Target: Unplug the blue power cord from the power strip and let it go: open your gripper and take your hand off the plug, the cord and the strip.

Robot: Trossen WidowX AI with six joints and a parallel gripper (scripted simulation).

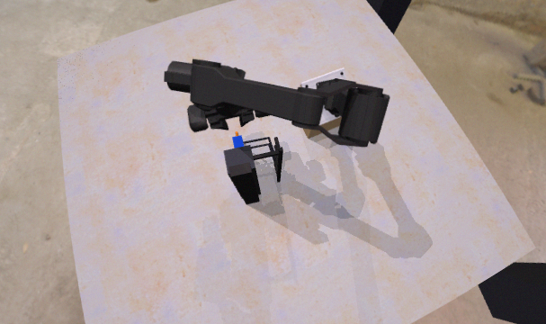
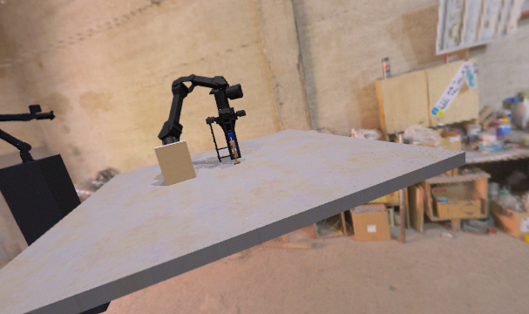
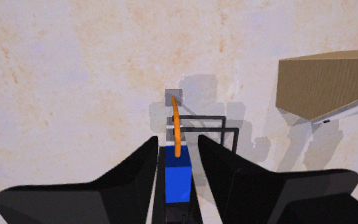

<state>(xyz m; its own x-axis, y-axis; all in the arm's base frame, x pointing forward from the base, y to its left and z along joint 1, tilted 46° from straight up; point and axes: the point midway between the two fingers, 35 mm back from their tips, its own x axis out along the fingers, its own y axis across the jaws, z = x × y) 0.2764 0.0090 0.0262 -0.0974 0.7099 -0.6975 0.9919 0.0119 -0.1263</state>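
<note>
The blue plug lies 70 mm to the left of my gripper tip and 10 mm below it.
</note>
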